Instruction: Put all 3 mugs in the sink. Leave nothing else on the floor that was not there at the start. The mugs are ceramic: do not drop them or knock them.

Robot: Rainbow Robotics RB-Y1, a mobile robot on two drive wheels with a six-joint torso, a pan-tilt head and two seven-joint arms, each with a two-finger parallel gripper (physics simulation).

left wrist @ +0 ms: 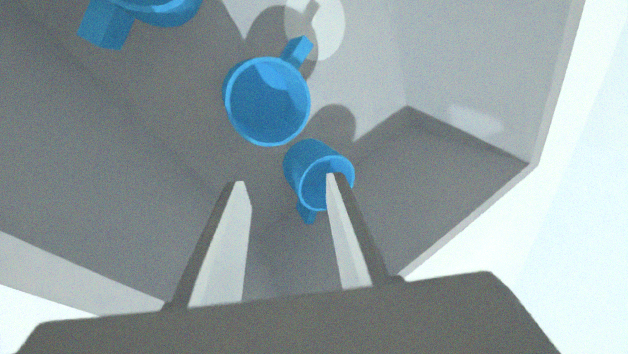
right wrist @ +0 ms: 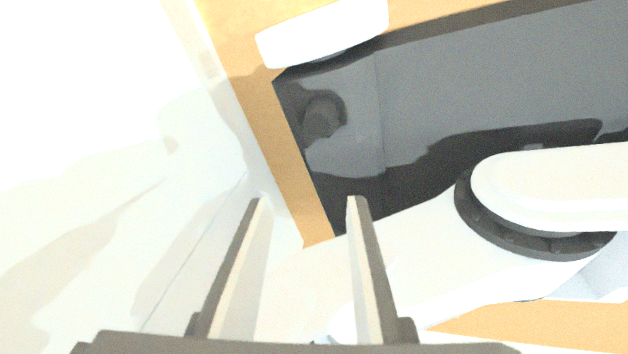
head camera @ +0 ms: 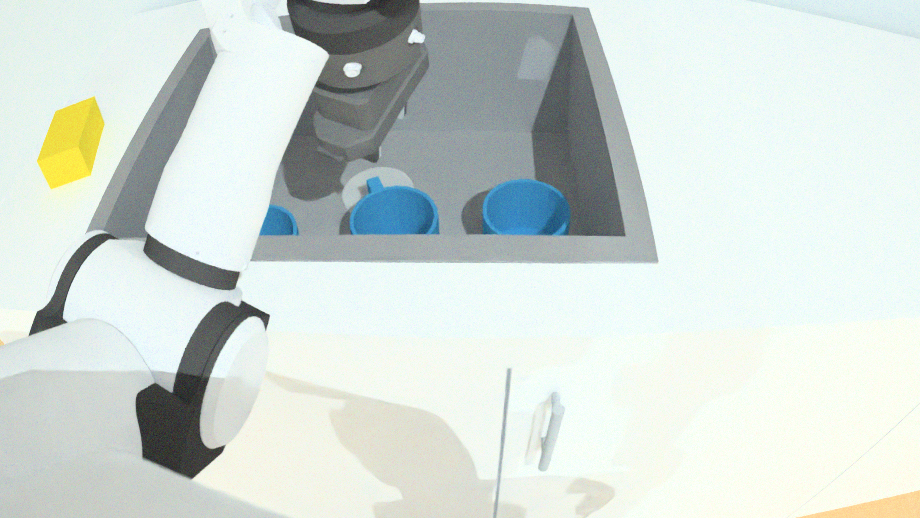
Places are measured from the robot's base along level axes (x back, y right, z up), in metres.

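Pixels of known places: left gripper, fingertip midpoint: (left wrist: pixel 287 191) (head camera: pixel 381 134); right gripper, fingertip midpoint: (right wrist: pixel 308 208).
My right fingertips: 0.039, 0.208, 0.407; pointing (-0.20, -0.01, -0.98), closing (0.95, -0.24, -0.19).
For each thing: its middle in the pictures, then the offset to it from my right fingertips, as dx, dy, dz. "*": a spot on its surface instead. Level surfaces: height alone.
- middle mug, body centre: (head camera: pixel 391 232) (left wrist: pixel 271 88) -0.499, -0.255, +0.344
- yellow block, body centre: (head camera: pixel 72 141) -0.519, -0.635, +0.527
- cabinet handle, surface spot: (head camera: pixel 550 431) * -0.239, -0.119, +0.366
- orange floor, surface height: dz -0.406
Three blue mugs stand upright in the grey sink (head camera: pixel 450 248) (left wrist: pixel 60 270). The right mug (head camera: pixel 525 209) (left wrist: pixel 167 14) is cut off by the top edge of the left wrist view. The middle mug (head camera: pixel 394 213) (left wrist: pixel 267 102) has its handle towards a pale disc. The small left mug (head camera: pixel 278 222) (left wrist: pixel 310 157) is partly hidden by my left arm in the head view. My left gripper (head camera: pixel 390 132) (left wrist: pixel 287 191) is partly open and empty, above the sink floor, apart from the mugs. My right gripper (right wrist: pixel 308 208) is partly open and empty, outside the sink by the cabinet front.
A yellow block (head camera: pixel 70 142) lies on the counter left of the sink. The pale disc (head camera: pixel 400 176) (left wrist: pixel 331 35) is on the sink floor. A cabinet handle (head camera: pixel 550 431) is below the counter. My dark base (right wrist: pixel 475 85) stands on the orange floor (right wrist: pixel 280 150).
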